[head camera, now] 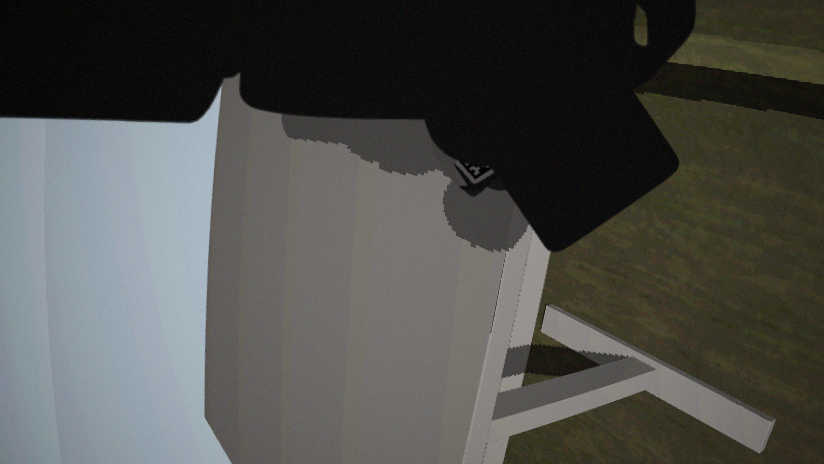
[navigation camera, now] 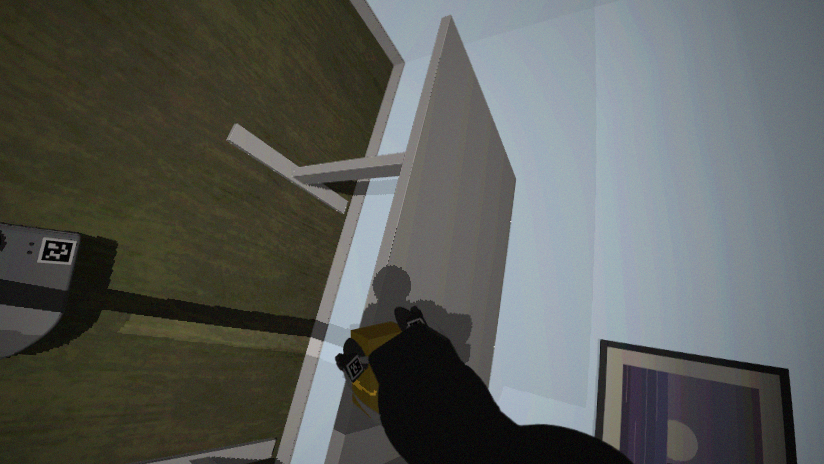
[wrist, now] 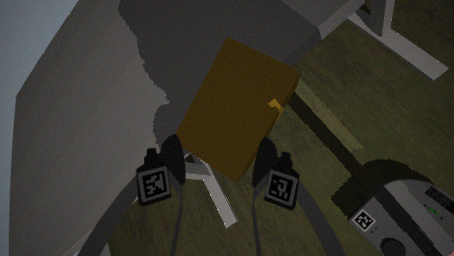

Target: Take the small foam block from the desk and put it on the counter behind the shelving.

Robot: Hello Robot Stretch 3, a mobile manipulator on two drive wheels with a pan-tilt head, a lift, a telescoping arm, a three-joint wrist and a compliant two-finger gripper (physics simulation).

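Places are measured from the robot's base along level axes (x down, y ahead, z right), in millimetres.
Pixels of known places: gripper, fingertip midpoint: [navigation camera: 378,333].
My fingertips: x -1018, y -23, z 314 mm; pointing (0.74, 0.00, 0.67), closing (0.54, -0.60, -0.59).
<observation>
Behind a point stands the place of what it marks.
The small foam block [navigation camera: 371,337] @[x -1030, y -22, z 286 mm] [wrist: 237,100] is yellow-brown and sits tilted between the fingertips. My gripper [navigation camera: 378,332] @[x -1018, y -23, z 314 mm] [wrist: 218,153] @[x -1018, y -23, z 314 mm] is shut on it and holds it up above the desk [head camera: 403,299] @[x -950, y 127, z 552 mm] [navigation camera: 461,172] @[x -950, y 322, z 676 mm] [wrist: 75,125], near the desk's long edge. In the head camera view, a small part of a finger with its marker shows below the dark arm, and the block is hidden. The counter and the shelving do not show in these views.
The black arm [head camera: 345,46] @[x -1253, y -12, z 127 mm] covers the top of the head camera view. A white desk leg [head camera: 709,403] [navigation camera: 265,152] stands on the green-brown floor [head camera: 720,259] @[x 0, y 161, z 707 mm]. My base [navigation camera: 34,259] @[x -160, y -26, z 95 mm] [wrist: 405,210] is beside the desk. A framed picture [navigation camera: 645,403] @[x -1409, y -245, z 1133 mm] hangs on the pale wall [navigation camera: 691,172] @[x -1558, y 515, z 1305 mm].
</observation>
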